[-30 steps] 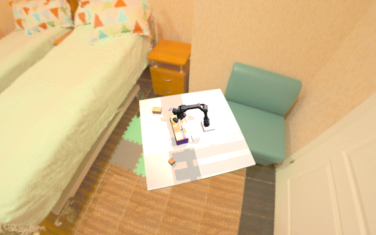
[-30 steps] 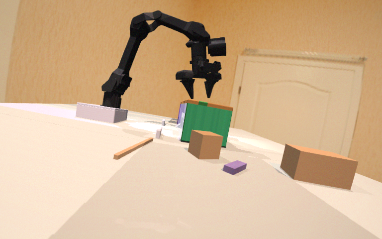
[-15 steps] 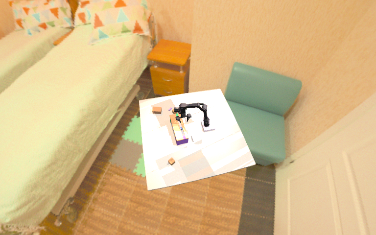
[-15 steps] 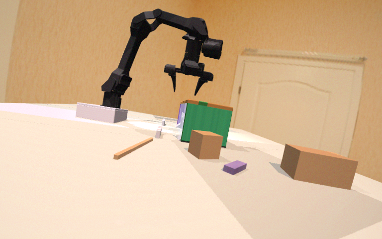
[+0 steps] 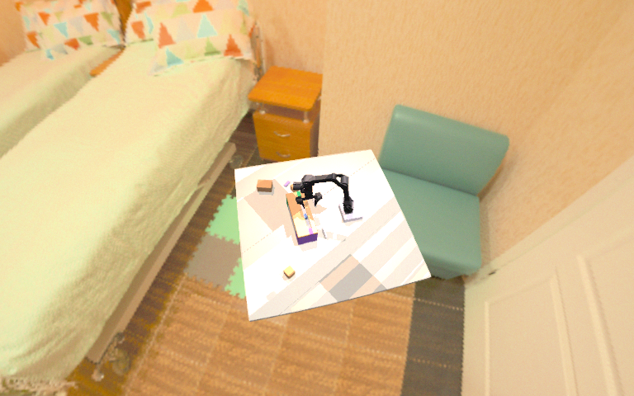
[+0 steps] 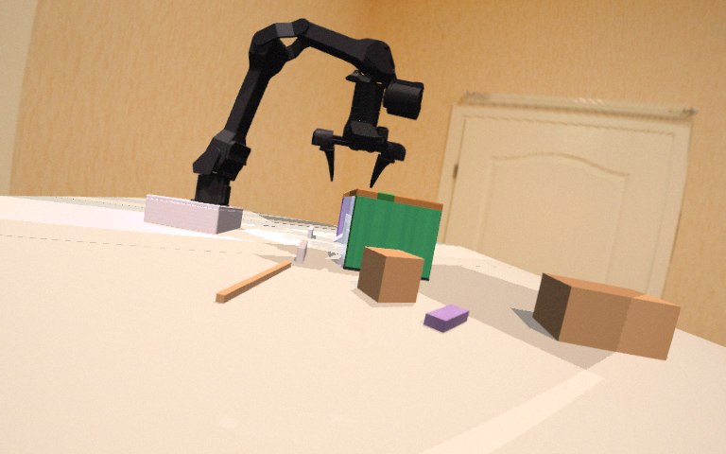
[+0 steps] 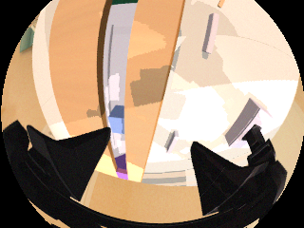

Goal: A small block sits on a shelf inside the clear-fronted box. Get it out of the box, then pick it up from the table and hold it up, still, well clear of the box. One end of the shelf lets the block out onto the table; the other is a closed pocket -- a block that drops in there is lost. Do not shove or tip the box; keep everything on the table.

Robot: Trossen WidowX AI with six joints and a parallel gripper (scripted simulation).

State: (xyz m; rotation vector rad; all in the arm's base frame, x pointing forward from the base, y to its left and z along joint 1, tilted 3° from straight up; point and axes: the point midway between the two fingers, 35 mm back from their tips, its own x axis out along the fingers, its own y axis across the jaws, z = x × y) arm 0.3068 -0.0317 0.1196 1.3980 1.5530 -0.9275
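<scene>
My gripper tip is 8 cm above the long box, 3 cm short of it and 2 cm to the right of it. From my gripper tip the other things lie so: brown cube (28 cm to the right, 12 cm below, 7 cm ahead); blue block (6 cm below, 4 cm to the left, 4 cm ahead); thin wooden stick (31 cm to the right, 14 cm below, 7 cm behind).
</scene>
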